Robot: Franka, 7 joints.
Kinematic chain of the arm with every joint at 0, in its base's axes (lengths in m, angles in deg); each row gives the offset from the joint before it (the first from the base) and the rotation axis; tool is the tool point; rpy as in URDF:
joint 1: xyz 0 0 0.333 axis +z
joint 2: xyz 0 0 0 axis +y
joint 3: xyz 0 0 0.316 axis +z
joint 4: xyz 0.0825 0 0 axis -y
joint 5: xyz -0.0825 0 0.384 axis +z
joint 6: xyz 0 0 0 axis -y
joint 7: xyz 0.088 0 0 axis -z
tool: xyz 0 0 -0.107 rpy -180 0 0
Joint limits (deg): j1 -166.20..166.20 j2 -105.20..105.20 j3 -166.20..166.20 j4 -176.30..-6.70 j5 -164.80..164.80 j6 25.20..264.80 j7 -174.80..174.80
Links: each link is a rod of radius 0.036 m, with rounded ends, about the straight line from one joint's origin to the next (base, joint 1, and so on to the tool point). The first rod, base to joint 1, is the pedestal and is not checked.
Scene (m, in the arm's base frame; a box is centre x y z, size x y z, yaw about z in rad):
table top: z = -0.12
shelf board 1: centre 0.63 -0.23 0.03 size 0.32 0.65 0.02 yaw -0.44
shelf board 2: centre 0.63 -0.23 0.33 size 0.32 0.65 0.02 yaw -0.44
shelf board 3: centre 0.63 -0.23 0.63 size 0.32 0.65 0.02 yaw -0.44
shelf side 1: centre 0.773 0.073 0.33 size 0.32 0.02 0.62 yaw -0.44
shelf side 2: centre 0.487 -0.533 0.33 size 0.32 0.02 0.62 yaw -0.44
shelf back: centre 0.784 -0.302 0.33 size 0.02 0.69 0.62 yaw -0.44
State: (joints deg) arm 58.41 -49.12 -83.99 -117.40 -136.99 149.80 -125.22
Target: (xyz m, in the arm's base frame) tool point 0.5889 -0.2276 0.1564
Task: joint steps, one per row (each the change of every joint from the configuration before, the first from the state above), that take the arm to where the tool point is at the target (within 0.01 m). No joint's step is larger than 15 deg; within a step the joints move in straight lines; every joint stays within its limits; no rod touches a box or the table.
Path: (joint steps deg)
1: -10.84 -7.69 4.62 -9.25 -0.89 8.23 0.00
2: -10.83 -7.68 4.61 -9.26 -0.88 8.23 0.00
3: -10.84 -7.69 4.62 -9.25 -0.89 8.22 0.00
4: 11.03 1.11 -11.22 0.09 0.02 -4.84 0.00
5: 11.04 1.12 -11.22 0.10 0.02 -4.83 0.00
6: 11.04 1.11 -11.22 0.10 0.02 -4.84 0.00
7: 11.03 1.11 -11.22 0.10 0.02 -4.84 0.00
8: 8.60 -3.77 1.01 12.77 0.86 -4.93 0.00
9: 8.59 -3.78 1.00 12.77 0.86 -4.92 0.00
10: 8.59 -3.77 1.01 12.77 0.86 -4.93 0.00

